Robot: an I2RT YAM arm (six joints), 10 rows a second.
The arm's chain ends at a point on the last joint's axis. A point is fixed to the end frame.
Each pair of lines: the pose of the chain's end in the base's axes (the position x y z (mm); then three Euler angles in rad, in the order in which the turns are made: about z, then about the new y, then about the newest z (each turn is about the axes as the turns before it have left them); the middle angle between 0 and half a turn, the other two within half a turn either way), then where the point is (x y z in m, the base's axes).
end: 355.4 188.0 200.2 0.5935 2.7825 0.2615
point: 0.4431 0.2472 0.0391
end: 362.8 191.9 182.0 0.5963 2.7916 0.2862
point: 0.4497 0.2496 0.0199
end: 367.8 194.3 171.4 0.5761 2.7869 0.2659
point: 0.4560 0.2514 0.0098
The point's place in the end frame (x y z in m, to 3 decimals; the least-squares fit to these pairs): -0.041 0.011 0.188
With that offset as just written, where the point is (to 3 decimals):
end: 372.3 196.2 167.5 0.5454 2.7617 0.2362
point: 0.465 0.254 0.009
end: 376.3 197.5 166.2 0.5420 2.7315 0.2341
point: 0.473 0.257 0.011
